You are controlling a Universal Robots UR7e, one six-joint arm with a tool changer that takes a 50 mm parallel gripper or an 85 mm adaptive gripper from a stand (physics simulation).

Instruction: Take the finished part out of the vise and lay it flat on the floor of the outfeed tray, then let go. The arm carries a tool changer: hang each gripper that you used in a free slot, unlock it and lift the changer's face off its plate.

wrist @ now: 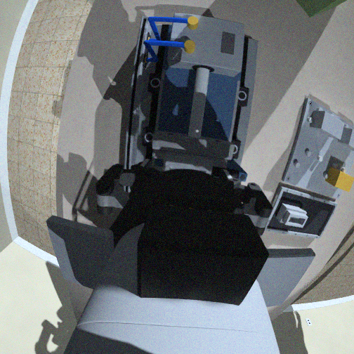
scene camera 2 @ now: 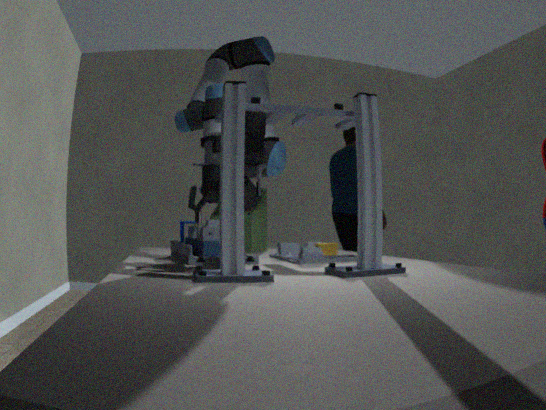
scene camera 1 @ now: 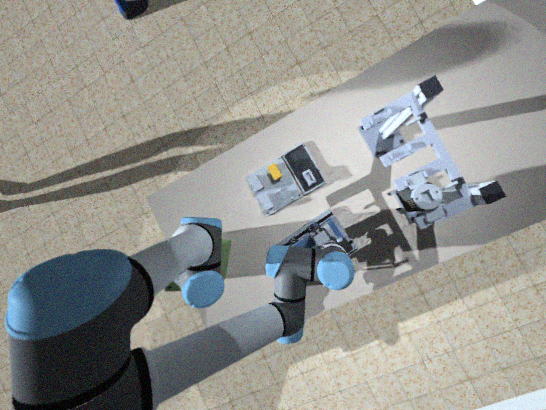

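The vise stands on the table under the arm; its blue bed and grey screw show in the wrist view. My gripper, the adaptive one, is open, its two fingers spread wide over the near end of the vise. Its body hides the jaw area below it, and I cannot make out the part in the vise. The outfeed tray has a dark floor. A small light-grey hollow block lies in it. The tool stand holds a tool with a round plate in one slot.
A grey fixture plate with a yellow block adjoins the tray. A blue bracket with yellow ends rises beside the vise. A green block stands behind it. A person stands beyond the table.
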